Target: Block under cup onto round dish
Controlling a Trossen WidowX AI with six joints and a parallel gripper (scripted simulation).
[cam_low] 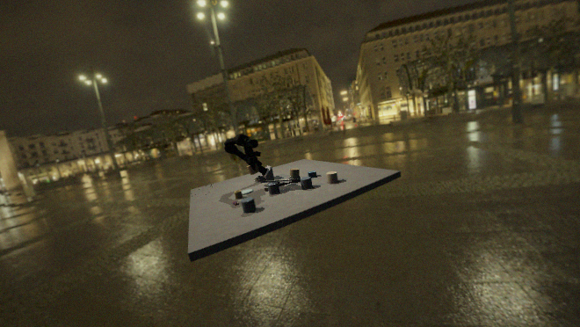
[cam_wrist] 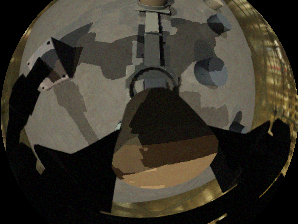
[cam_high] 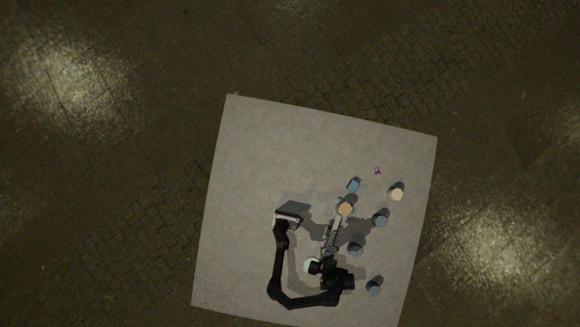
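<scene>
My gripper tip is 150 mm above the pale round dish, 70 mm to the left of it and 50 mm past it. The rest, counted from my gripper tip: blue block (400 mm to the left, 140 mm ahead, 130 mm below); then balance beam (150 mm to the left, 110 mm below, 50 mm ahead); then cup (20 mm to the right, 10 mm above).
</scene>
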